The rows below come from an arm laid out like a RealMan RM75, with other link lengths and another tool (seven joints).
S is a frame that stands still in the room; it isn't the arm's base.
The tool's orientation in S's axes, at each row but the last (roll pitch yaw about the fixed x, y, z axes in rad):
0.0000 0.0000 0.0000
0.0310 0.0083 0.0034
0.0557 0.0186 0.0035
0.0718 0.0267 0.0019
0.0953 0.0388 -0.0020
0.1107 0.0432 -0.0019
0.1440 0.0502 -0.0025
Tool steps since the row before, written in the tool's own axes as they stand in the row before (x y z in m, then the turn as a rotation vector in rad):
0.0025 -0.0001 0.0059 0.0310 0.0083 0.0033
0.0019 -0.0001 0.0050 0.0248 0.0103 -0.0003
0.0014 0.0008 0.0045 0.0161 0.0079 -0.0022
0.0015 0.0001 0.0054 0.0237 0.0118 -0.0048
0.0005 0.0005 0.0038 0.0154 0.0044 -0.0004
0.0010 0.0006 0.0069 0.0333 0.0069 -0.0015
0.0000 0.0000 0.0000 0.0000 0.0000 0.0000
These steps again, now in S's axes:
0.0025 -0.0001 0.0059 0.0310 0.0083 0.0033
0.0019 -0.0002 0.0050 0.0248 0.0104 -0.0002
0.0015 0.0006 0.0045 0.0160 0.0081 -0.0021
0.0016 -0.0003 0.0054 0.0236 0.0122 -0.0046
0.0006 0.0001 0.0038 0.0154 0.0044 -0.0006
0.0013 -0.0002 0.0069 0.0333 0.0070 -0.0022
0.0000 0.0000 0.0000 0.0000 0.0000 0.0000

